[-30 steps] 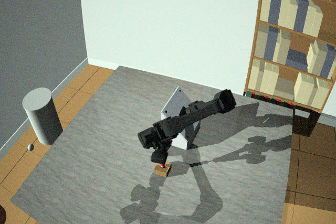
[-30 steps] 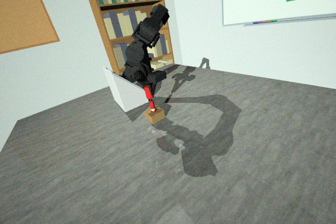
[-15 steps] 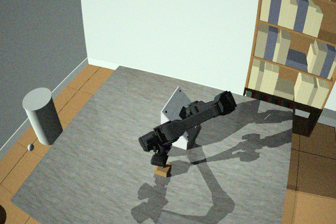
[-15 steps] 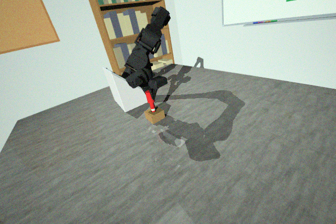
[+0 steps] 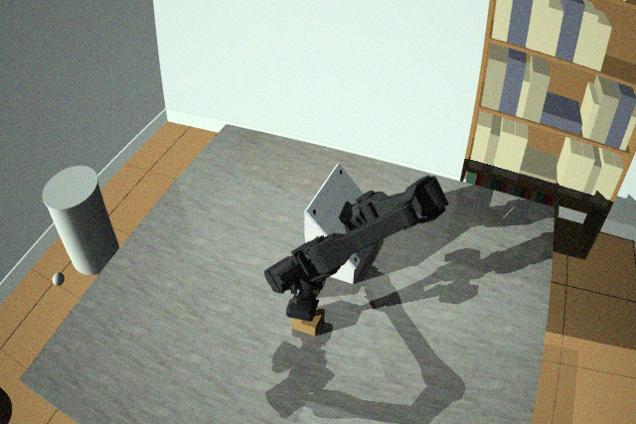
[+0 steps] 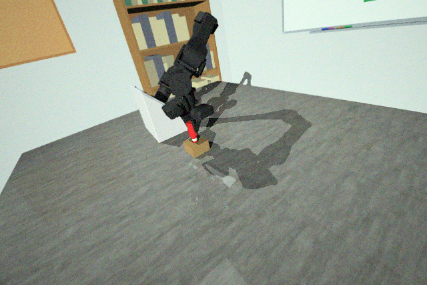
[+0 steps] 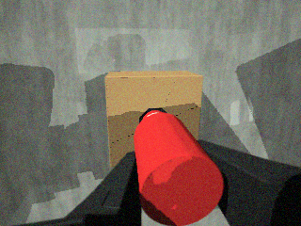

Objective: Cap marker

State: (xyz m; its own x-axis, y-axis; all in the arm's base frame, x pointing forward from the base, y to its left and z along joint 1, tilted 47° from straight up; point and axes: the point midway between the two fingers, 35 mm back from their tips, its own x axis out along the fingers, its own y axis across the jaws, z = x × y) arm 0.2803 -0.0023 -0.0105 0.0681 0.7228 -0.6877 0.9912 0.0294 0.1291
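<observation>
The red cap is 1 cm above my gripper tip. From my gripper tip the other things lie so: holder block: 6 cm below.
</observation>
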